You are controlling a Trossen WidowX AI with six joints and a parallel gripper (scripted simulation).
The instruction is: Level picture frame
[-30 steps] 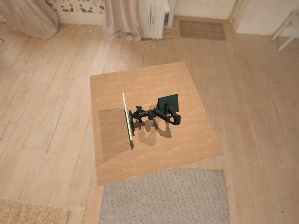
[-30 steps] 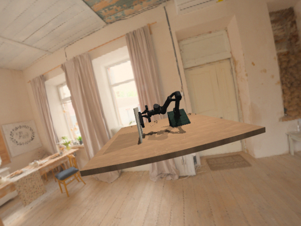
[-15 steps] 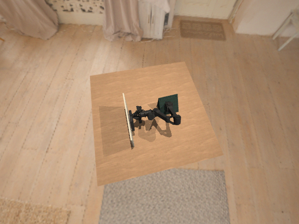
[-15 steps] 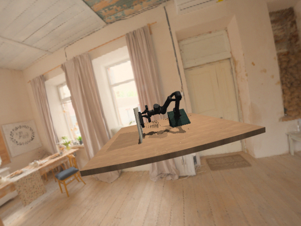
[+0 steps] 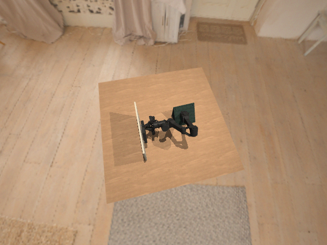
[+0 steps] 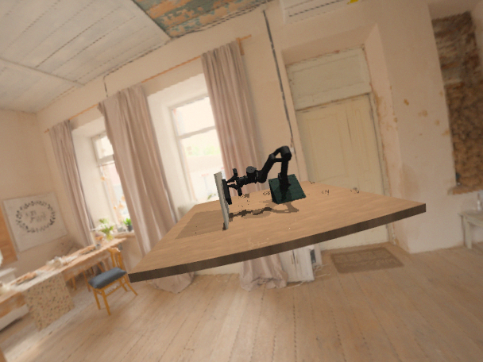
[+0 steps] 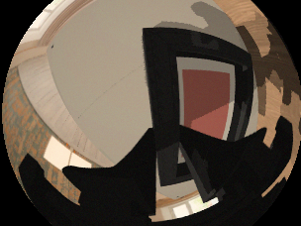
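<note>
My gripper tip is now 2 cm to the right of the picture frame and 5 cm above it. Also, from my gripper tip: wall panel 2 cm ahead, 2 cm to the left, 6 cm below.
</note>
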